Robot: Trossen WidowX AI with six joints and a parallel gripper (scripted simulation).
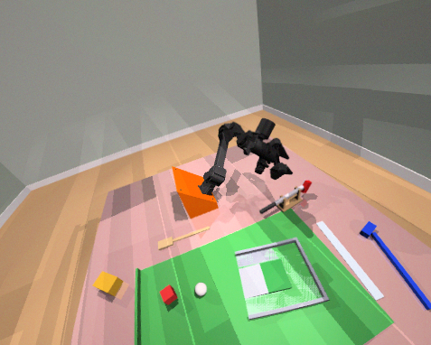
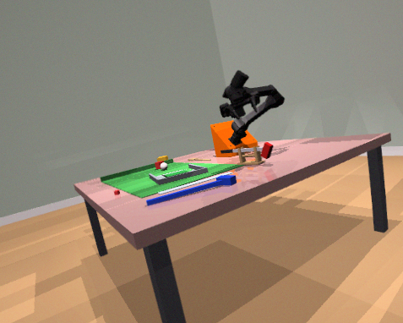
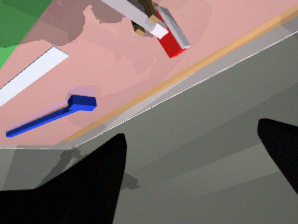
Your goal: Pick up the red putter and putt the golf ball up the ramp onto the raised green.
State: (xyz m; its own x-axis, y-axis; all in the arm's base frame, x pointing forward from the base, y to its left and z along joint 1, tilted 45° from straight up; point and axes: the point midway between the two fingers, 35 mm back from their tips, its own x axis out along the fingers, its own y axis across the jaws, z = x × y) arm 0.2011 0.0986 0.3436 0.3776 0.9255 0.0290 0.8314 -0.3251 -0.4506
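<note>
Now: the red putter 15 cm below my gripper tip, 2 cm to the right of it and 2 cm ahead of it. Round my gripper tip: white bar (32 cm ahead, 21 cm below, 2 cm to the right); then wooden stand (17 cm below, 2 cm ahead, 1 cm to the right); then grey frame (25 cm to the right, 25 cm ahead, 20 cm below).
</note>
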